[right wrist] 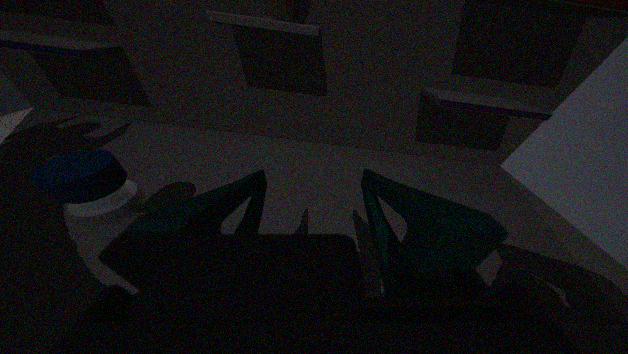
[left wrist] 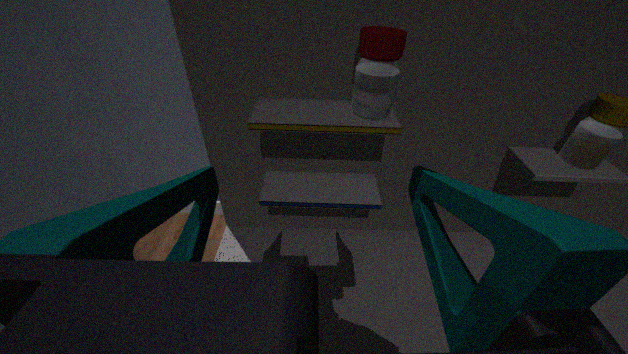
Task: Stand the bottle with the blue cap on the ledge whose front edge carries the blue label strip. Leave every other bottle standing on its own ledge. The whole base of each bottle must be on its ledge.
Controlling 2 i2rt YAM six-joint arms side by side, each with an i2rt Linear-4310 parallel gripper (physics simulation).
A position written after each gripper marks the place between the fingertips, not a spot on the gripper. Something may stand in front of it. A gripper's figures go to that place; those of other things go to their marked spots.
Labels:
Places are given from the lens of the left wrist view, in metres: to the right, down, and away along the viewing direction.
left gripper (left wrist: 313, 177): 0.00, 0.00, 0.13
blue-strip ledge (left wrist: 279, 186): -0.06, 0.02, 0.46

